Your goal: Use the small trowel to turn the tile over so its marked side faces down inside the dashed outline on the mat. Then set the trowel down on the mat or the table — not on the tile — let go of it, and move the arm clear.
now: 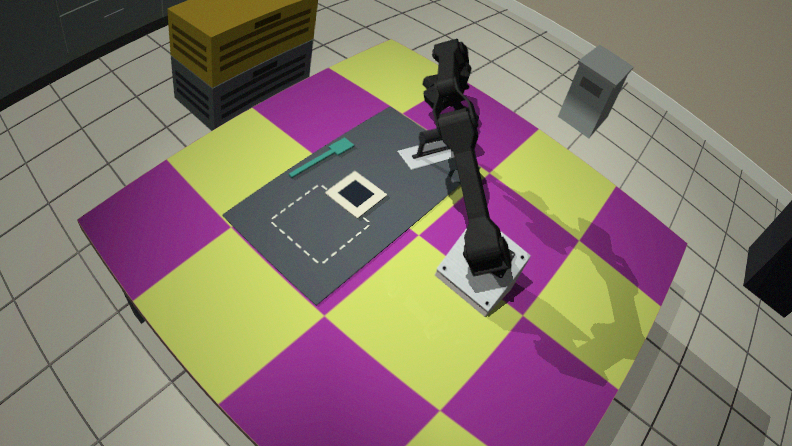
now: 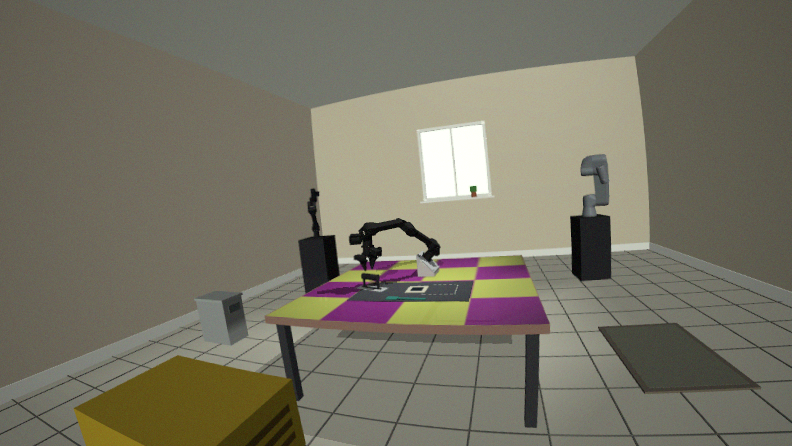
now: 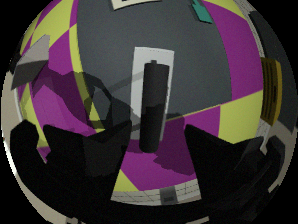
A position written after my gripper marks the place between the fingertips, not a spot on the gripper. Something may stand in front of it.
Note:
My gripper (image 3: 159, 126) is open, holding nothing. Also in view: a tile (image 1: 356, 194) and a grey mat (image 2: 437, 291).
The grey mat also shows in image 3 (image 3: 201, 78).

